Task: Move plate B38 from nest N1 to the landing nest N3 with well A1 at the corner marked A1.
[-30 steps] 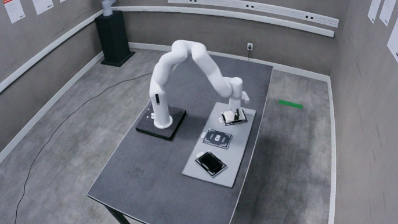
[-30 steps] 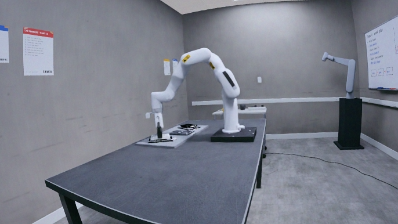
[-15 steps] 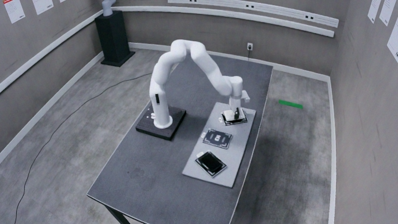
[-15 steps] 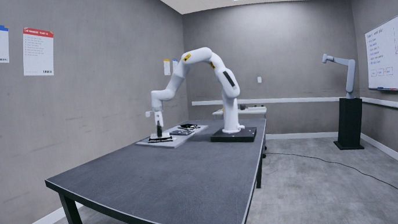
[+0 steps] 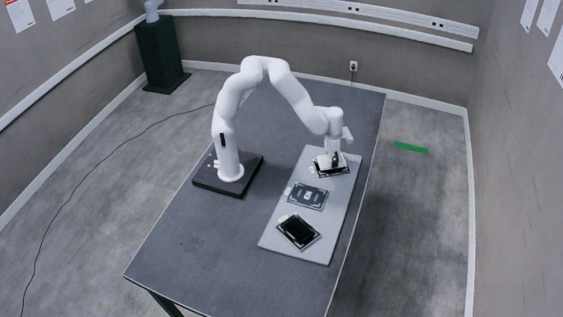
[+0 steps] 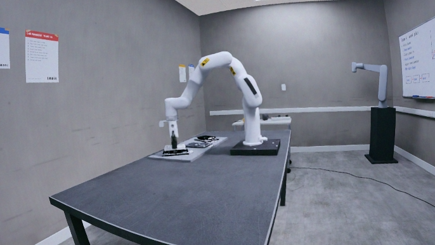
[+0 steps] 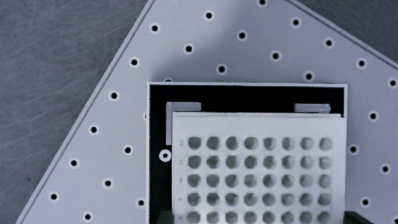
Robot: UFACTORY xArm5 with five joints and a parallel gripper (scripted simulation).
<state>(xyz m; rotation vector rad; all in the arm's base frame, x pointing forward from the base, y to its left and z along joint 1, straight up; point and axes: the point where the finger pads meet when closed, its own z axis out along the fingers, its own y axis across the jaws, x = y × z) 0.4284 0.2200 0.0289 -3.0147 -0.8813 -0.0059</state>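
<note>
Now: the dark-framed nest 4 cm below my hand. Round my hand: black plate (41 cm to the right, 3 cm below, 2 cm behind); white plate (1 cm below).
</note>
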